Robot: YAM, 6 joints.
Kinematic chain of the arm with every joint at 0, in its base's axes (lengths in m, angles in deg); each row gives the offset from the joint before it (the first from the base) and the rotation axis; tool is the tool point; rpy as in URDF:
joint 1: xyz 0 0 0.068 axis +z
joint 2: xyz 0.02 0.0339 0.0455 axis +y
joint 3: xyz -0.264 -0.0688 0 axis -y
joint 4: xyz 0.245 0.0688 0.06 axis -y
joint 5: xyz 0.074 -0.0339 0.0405 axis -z
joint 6: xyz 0.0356 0 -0.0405 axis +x
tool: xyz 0 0 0 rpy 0 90 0
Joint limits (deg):
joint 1: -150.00..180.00
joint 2: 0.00..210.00
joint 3: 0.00..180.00
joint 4: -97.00..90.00
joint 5: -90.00..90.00
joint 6: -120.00..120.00
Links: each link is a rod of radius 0.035 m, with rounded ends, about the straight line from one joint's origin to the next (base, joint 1, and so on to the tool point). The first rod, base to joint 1, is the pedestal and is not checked.
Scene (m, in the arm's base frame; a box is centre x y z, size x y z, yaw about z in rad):
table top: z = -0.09
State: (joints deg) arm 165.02 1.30 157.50 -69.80 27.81 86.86
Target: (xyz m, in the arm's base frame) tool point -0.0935 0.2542 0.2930
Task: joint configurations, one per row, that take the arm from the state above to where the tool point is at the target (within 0.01 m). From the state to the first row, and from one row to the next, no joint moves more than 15 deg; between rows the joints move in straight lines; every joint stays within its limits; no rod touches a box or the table.
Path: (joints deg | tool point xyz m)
1: 156.48 15.42 144.05 -70.06 27.92 86.86 | 0.3545 -0.1361 0.4276
2: 147.94 29.53 130.60 -70.32 28.04 86.86 | 0.1996 -0.1053 0.5264
3: 139.40 43.65 117.15 -70.57 28.15 86.86 | 0.0517 -0.0222 0.5531
4: 130.87 57.77 103.69 -70.83 28.26 86.86 | -0.0541 0.0882 0.5102
5: 122.33 71.89 90.24 -71.09 28.37 86.86 | -0.1009 0.1910 0.4147
6: 113.79 86.00 76.79 -71.35 28.49 86.86 | -0.0935 0.2542 0.2930

